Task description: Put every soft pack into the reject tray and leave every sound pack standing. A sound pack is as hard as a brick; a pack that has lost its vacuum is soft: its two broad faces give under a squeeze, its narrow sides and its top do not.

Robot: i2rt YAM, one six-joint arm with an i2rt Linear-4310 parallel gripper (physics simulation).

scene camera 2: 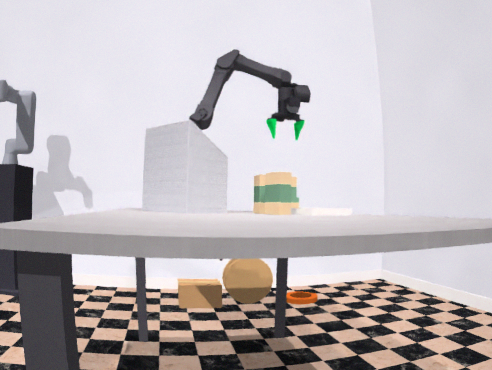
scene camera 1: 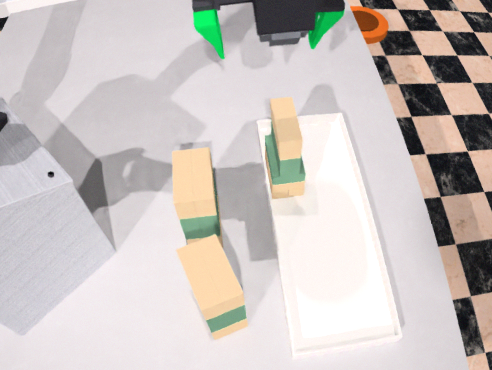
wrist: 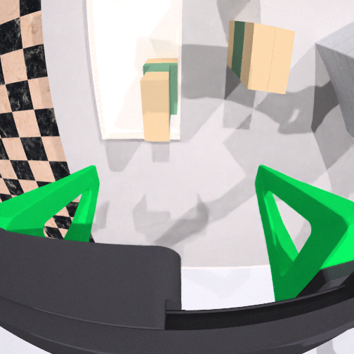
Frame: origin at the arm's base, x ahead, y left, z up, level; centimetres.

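Seen in the pictures: gripper, fingertip midpoint: (scene camera 2: 285, 139) (scene camera 1: 267, 49); arm's base, origin of the base link: (scene camera 2: 186, 142).
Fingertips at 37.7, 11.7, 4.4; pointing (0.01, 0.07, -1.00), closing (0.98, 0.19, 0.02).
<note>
Pixels of each thing's top centre, then the offset from my fingertips to it, as dx, dy, dz.
- tan pack with a green band, middle of its top: (scene camera 1: 201, 173) -8.1, -6.0, -15.1
- third pack, middle of its top: (scene camera 1: 283, 118) +2.0, +3.2, -14.8
- white reject tray, middle of its top: (scene camera 1: 323, 216) (scene camera 2: 308, 208) +8.4, -5.0, -26.9
My gripper (scene camera 1: 267, 52) (scene camera 2: 285, 138) (wrist: 176, 173) is open and empty, high above the table beyond the tray's far end. One tan pack with a green band (scene camera 1: 194, 185) (wrist: 270, 57) stands left of the tray. Another (scene camera 1: 212, 280) stands at an angle nearer the first scene camera. A third pack (scene camera 1: 286, 125) (wrist: 156, 105) is upright in the white reject tray (scene camera 1: 345, 345) (scene camera 2: 332, 211) (wrist: 95, 75), at its far left corner; its green middle sticks out wider than its narrow tan top. In the second scene view the packs overlap. Hardness cannot be seen.
A large grey block (scene camera 1: 50, 250) (scene camera 2: 167, 170) (wrist: 342, 80) stands left of the packs, under the arm's base. The table's right edge runs beyond the tray. An orange ring (scene camera 1: 384, 31) (scene camera 2: 301, 302), a tan box (scene camera 2: 200, 293) and a tan disc (scene camera 2: 247, 280) are on the floor.
</note>
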